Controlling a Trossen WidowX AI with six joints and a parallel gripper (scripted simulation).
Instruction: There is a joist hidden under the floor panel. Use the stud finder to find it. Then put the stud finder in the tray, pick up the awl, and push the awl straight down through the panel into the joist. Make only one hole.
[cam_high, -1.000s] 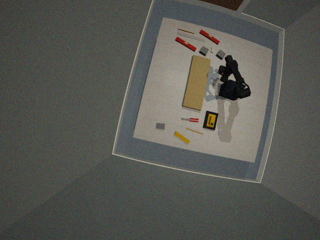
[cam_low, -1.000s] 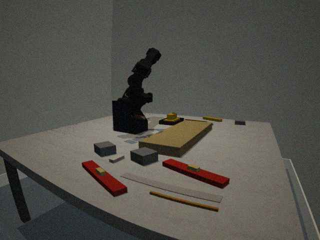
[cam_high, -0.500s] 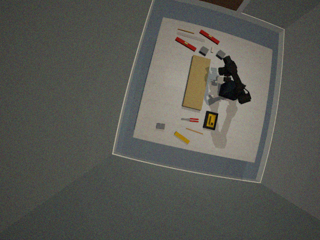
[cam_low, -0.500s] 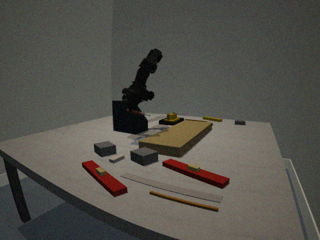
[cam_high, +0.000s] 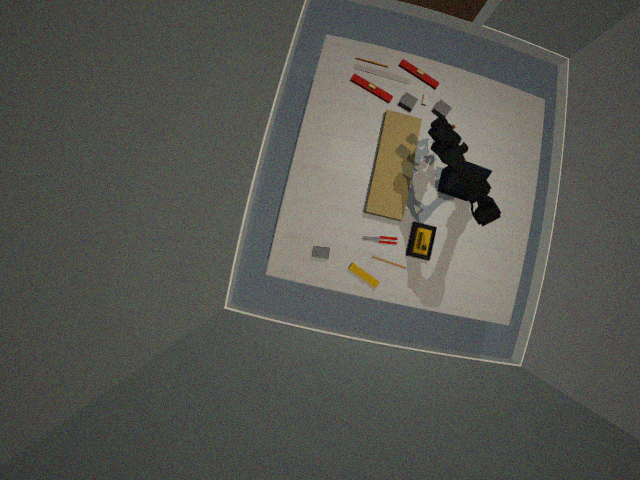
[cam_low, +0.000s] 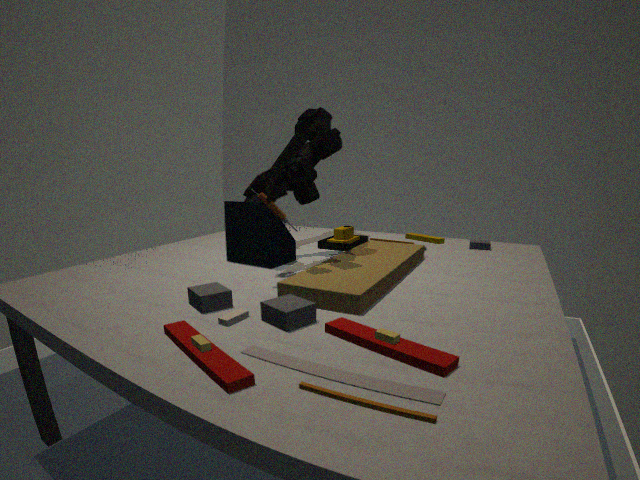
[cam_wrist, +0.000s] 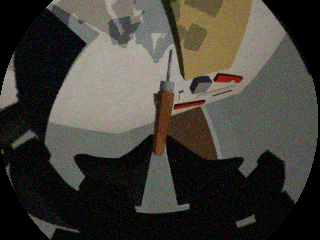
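The awl is 2 cm ahead of my gripper tip, 3 cm to the left of it and 3 cm below it. The rest, counted from my gripper tip: pale ruler 34 cm ahead, 29 cm to the right, 19 cm below; then yellow stud finder 7 cm behind, 51 cm to the left, 14 cm below; then black tray 6 cm behind, 49 cm to the left, 18 cm below.
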